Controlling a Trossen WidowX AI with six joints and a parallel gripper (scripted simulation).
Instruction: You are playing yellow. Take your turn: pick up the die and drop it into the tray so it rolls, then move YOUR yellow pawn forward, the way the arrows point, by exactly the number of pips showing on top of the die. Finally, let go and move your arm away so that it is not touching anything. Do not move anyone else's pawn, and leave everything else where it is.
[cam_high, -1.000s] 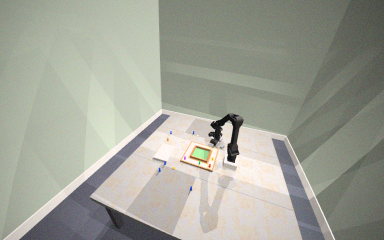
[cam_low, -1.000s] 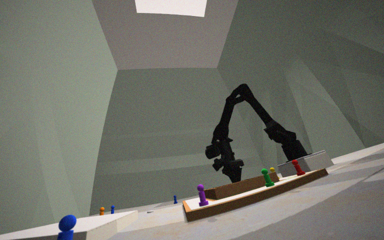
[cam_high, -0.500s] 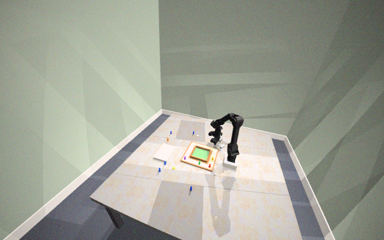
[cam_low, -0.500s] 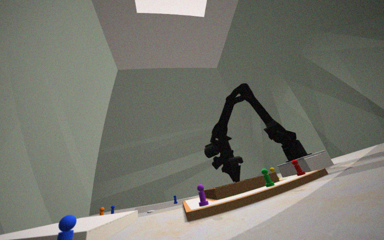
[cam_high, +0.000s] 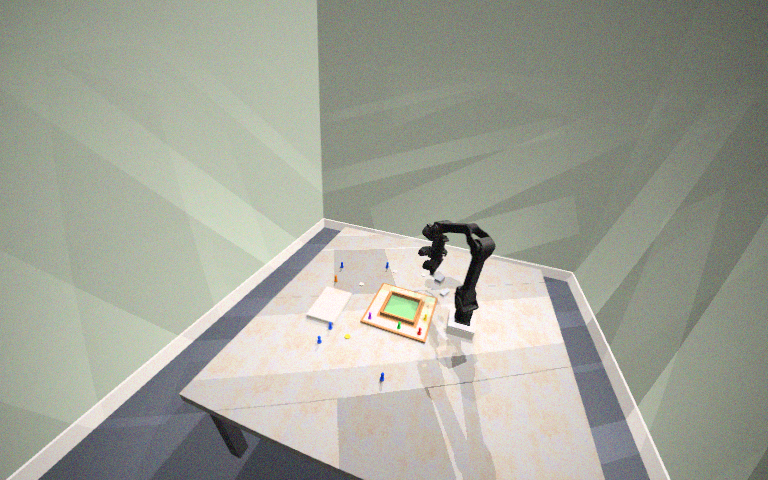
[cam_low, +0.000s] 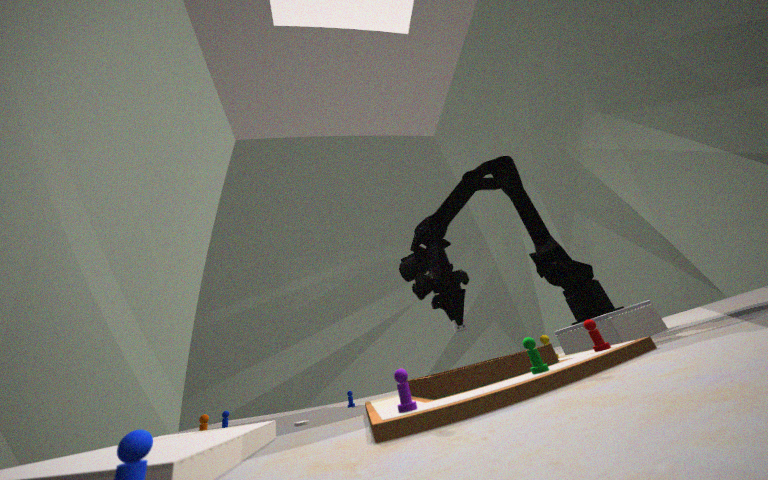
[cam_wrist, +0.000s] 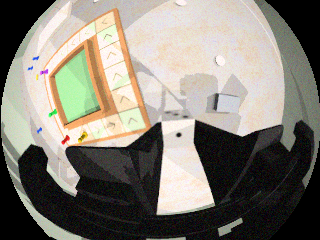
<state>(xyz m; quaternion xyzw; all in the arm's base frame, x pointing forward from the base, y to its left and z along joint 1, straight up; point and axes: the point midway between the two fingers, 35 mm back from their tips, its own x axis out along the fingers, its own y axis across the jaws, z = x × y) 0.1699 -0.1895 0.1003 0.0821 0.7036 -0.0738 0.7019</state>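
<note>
My gripper tip is now 22 cm to the right of the yellow pawn, 9 cm above it and 1 cm past it. Also, from my gripper tip: green tray floor (19 cm to the left, 11 cm below, 10 cm ahead); then white die (right at my gripper tip); then red pawn (30 cm to the left, 9 cm below).
</note>
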